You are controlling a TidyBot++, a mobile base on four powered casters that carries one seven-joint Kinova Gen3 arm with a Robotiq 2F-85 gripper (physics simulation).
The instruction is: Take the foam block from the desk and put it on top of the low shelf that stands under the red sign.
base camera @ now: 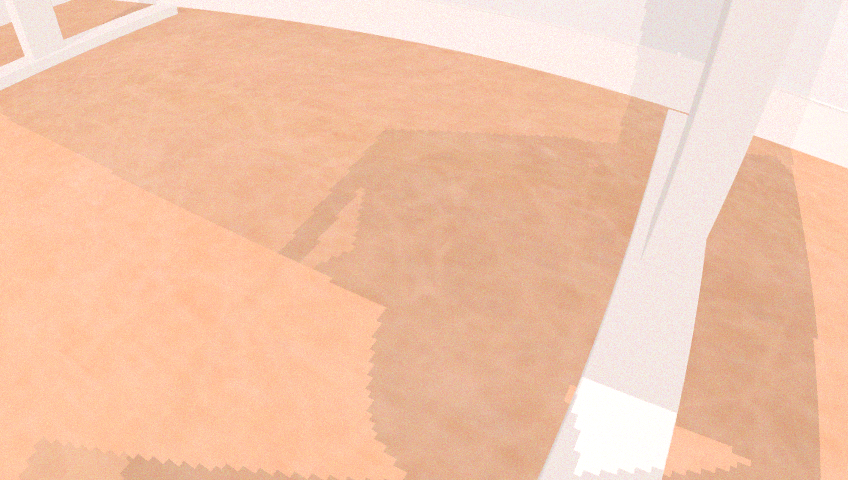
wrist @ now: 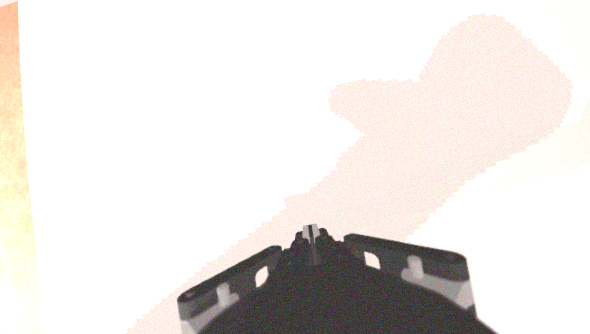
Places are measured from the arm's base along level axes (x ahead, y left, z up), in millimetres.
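Pixels of known places: gripper, fingertip midpoint: (wrist: 311, 234).
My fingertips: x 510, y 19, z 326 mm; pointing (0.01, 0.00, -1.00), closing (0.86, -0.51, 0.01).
Note:
Behind a point stands the place of what it marks.
My gripper (wrist: 311, 234) {y 19, x 510, z 326 mm} is shut, its two fingertips together at the lower middle of the wrist view, with no block visible between them. It is above the bright white desk top (wrist: 150, 110) {y 220, x 461, z 323 mm}, where the arm's pale shadow falls. The foam block does not show in either view; the dark gripper body hides the lower middle of the wrist view. The low shelf and the red sign do not show in either view.
In the base view, a white leg (base camera: 654, 309) stands close on the right, and another white leg with a foot bar (base camera: 107, 38) {y 739, x 1155, z -387 mm} is at the upper left. A white wall (base camera: 535, 35) {y -194, x 967, z -333 mm} runs behind the orange-brown floor (base camera: 178, 297) {y 225, x 399, z -397 mm}. The desk's edge is at the wrist view's left.

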